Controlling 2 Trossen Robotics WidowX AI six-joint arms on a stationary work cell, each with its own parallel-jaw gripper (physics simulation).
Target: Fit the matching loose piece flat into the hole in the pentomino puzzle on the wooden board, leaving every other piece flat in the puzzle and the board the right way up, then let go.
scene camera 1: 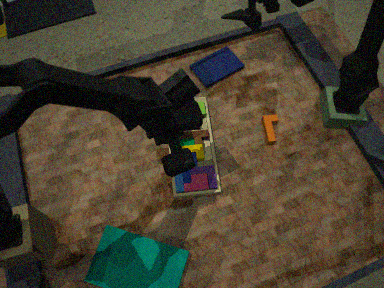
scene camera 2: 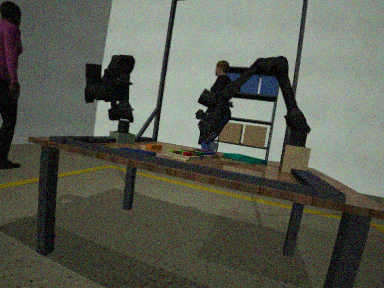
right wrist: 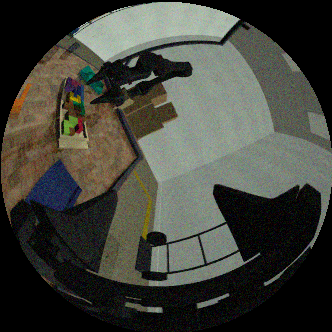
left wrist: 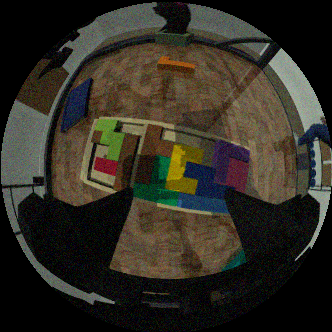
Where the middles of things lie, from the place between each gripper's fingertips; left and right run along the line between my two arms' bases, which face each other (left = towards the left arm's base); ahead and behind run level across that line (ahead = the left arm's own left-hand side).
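Labels:
Wooden board (scene camera 1: 208, 147): 20 mm ahead of my left hand, 30 mm to the right of it, 50 mm below it. From the same left hand, the teal sheet (scene camera 1: 119, 251) is 200 mm to the left, 210 mm behind and 50 mm below; the green block (scene camera 1: 331, 119) is 60 mm behind, 450 mm to the right and 40 mm below.
The wooden board is 190 mm to the left of my right hand, 240 mm behind it and 200 mm below it. Counted from my right hand, the teal sheet is 420 mm to the left, 470 mm behind and 190 mm below, and the green block is 230 mm to the right, 320 mm behind and 180 mm below.

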